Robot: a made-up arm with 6 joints. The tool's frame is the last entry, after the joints. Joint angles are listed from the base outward.
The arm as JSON. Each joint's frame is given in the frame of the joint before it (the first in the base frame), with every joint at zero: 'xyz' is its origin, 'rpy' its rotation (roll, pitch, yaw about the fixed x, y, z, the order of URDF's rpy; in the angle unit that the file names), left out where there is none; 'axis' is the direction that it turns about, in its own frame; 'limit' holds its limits. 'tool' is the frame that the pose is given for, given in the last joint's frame.
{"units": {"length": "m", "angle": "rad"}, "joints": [
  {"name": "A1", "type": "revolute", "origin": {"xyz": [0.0, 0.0, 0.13], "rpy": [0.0, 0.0, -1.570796]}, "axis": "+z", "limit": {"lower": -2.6, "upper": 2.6}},
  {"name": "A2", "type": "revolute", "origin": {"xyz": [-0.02, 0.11, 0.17], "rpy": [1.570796, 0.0, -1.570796]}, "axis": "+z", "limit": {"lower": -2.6, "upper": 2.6}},
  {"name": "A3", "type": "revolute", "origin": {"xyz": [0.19, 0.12, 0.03], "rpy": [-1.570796, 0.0, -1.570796]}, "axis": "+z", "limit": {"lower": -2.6, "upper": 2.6}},
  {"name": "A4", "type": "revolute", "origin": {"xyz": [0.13, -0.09, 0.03], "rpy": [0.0, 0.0, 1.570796]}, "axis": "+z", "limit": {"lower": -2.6, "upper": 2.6}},
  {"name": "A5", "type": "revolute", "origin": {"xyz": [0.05, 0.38, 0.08], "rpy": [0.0, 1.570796, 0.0]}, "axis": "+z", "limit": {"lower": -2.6, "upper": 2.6}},
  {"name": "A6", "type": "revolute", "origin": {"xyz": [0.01, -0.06, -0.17], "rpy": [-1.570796, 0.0, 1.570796]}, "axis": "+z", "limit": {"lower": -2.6, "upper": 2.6}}
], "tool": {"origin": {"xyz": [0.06, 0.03, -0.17], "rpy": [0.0, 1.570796, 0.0]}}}
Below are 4 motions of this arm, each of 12 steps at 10 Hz.
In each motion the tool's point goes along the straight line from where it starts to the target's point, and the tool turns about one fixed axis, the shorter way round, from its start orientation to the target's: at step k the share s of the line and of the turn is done. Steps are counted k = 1, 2, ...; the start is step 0. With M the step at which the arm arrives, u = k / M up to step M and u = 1 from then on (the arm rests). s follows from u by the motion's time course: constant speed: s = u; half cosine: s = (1 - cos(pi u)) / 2; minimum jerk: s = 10 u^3 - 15 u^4 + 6 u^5.
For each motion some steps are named. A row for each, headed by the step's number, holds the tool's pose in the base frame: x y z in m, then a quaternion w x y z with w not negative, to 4 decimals.
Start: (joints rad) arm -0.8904 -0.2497 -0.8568 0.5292 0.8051 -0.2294
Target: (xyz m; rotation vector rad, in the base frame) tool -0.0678 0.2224 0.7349 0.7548 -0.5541 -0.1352
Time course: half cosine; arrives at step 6
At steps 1, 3, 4, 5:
1: -0.0100 0.2743 0.8598 0.7708 0.0388 -0.5439 -0.3295
3: -0.0368 0.2502 0.8018 0.8551 0.1964 -0.4296 -0.2138
4: -0.0523 0.2363 0.7684 0.8813 0.2827 -0.3516 -0.1408
5: -0.0637 0.2261 0.7439 0.8895 0.3425 -0.2901 -0.0856

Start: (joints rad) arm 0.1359 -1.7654 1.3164 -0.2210 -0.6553 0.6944
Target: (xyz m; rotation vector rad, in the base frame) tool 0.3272 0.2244 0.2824 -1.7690 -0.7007 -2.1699
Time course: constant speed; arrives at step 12
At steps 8, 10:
8: 0.2707 0.2398 0.2334 0.3206 -0.5611 -0.2668 -0.7150
10: 0.2989 0.2321 0.2579 0.2252 -0.5876 -0.2551 -0.7341

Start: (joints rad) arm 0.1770 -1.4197 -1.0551 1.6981 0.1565 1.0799
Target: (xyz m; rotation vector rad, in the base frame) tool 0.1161 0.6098 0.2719 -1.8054 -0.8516 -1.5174
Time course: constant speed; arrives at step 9
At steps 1, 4, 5, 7, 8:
1: -0.2563 0.5320 0.2379 0.4688 -0.5397 -0.5086 -0.4799
4: -0.1167 0.5611 0.2507 0.4141 -0.6003 -0.4434 -0.5211
5: -0.0701 0.5709 0.2549 0.3947 -0.6189 -0.4203 -0.5334
7: 0.0230 0.5903 0.2634 0.3543 -0.6533 -0.3726 -0.5558
8: 0.0695 0.6001 0.2677 0.3333 -0.6692 -0.3479 -0.5658

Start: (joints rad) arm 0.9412 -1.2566 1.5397 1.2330 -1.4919 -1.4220
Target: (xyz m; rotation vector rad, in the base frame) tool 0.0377 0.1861 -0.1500 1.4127 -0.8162 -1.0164
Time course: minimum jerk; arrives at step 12
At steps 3, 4, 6, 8, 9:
3: 0.1516 0.1213 -0.0592 0.5772 0.2935 -0.5406 -0.5371
4: 0.1381 0.1290 -0.0700 0.5811 0.3333 -0.5214 -0.5286
6: 0.1013 0.1500 -0.0993 0.5856 0.4382 -0.4636 -0.5001
8: 0.0644 0.1709 -0.1287 0.5813 0.5364 -0.3988 -0.4640
9: 0.0509 0.1786 -0.1395 0.5774 0.5705 -0.3735 -0.4490

